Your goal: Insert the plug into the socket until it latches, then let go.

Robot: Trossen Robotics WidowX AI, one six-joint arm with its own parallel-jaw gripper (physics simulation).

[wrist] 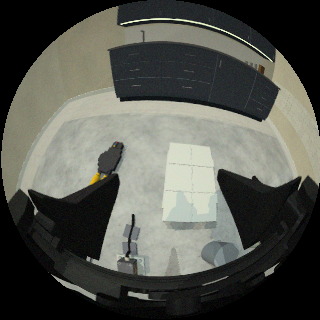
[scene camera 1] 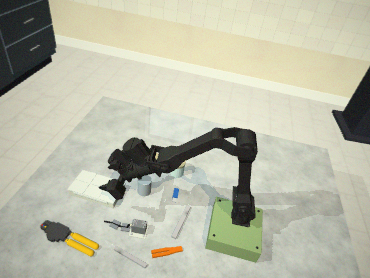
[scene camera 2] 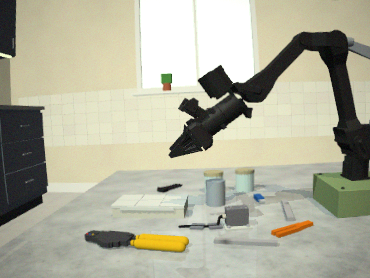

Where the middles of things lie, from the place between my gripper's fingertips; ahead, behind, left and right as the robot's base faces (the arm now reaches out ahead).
Right now my hand is 60 mm short of the white tiled block (scene camera 2: 170, 206), 60 mm to the left of it and 150 mm above it.
